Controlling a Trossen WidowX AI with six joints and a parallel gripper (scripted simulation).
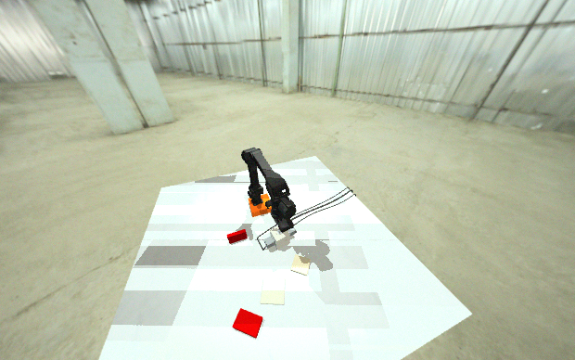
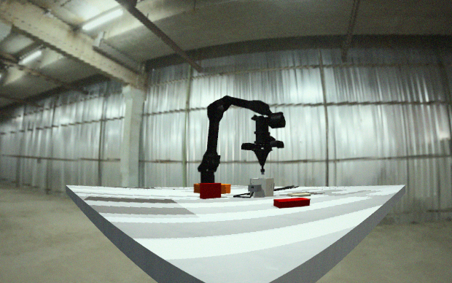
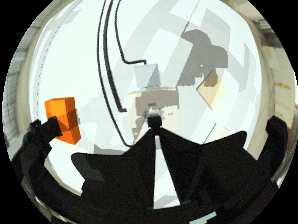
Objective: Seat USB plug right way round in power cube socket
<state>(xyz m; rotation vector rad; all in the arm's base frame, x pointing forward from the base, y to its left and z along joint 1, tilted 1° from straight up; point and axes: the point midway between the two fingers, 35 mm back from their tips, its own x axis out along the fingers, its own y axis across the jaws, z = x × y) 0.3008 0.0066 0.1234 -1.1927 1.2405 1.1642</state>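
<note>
Now: the USB plug 2 cm below my gripper tip.
</note>
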